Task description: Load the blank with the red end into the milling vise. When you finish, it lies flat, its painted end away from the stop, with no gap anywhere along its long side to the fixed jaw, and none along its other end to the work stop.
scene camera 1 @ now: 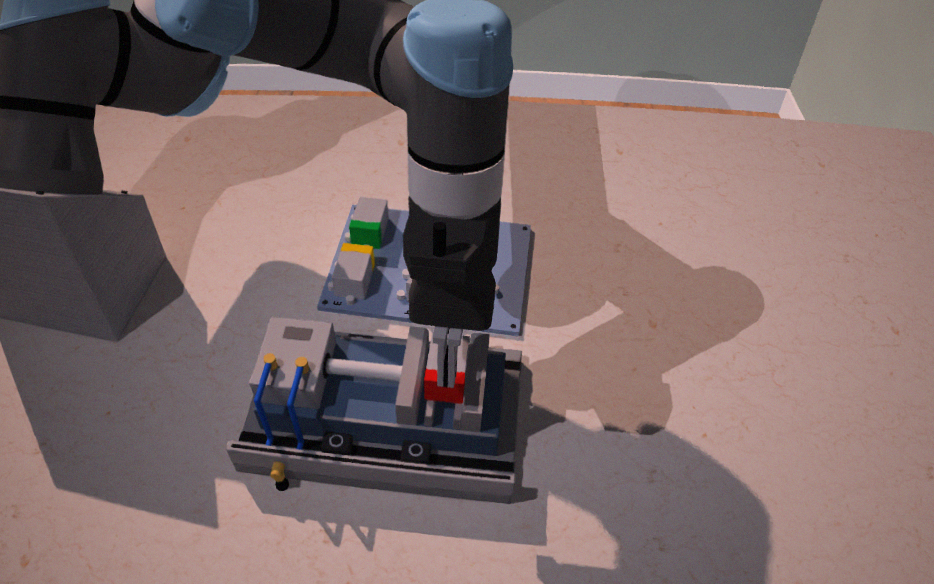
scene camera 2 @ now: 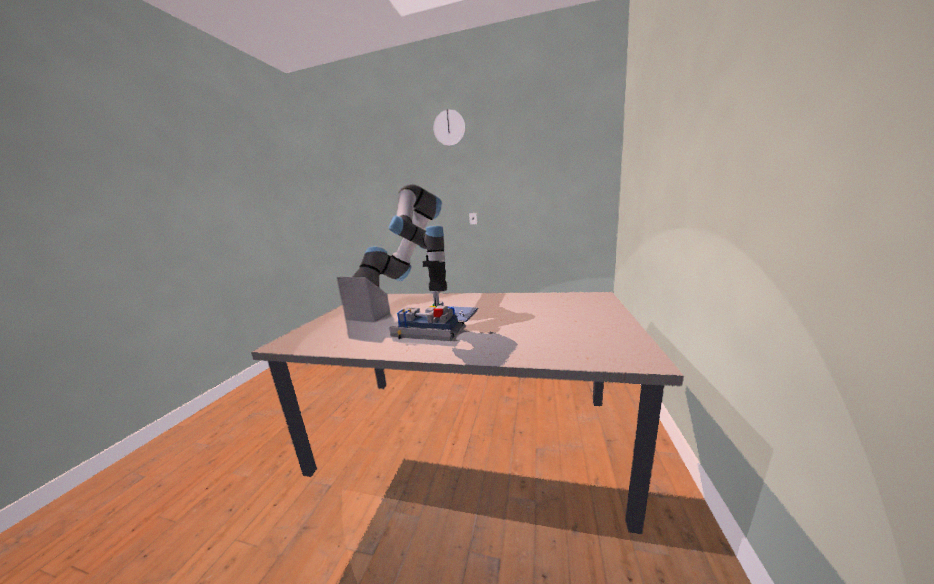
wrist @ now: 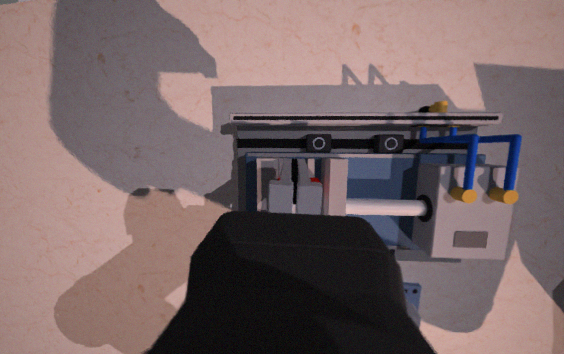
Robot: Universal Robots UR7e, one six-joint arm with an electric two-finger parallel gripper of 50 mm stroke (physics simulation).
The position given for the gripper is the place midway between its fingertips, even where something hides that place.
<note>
In view: the gripper (scene camera 1: 447,378), a blank with red end (scene camera 1: 433,392), a green-ended blank (scene camera 1: 369,221), a yellow-ended blank (scene camera 1: 355,264), a moving jaw (scene camera 1: 408,398), a blue-grey fixture plate (scene camera 1: 381,301) and a grey cylinder block (scene camera 1: 279,382).
The gripper shows as well in the wrist view (wrist: 293,172). The moving jaw is seen too in the wrist view (wrist: 334,171). The grey cylinder block is seen too in the wrist view (wrist: 435,237). The wrist view misses the green-ended blank: it is out of frame.
</note>
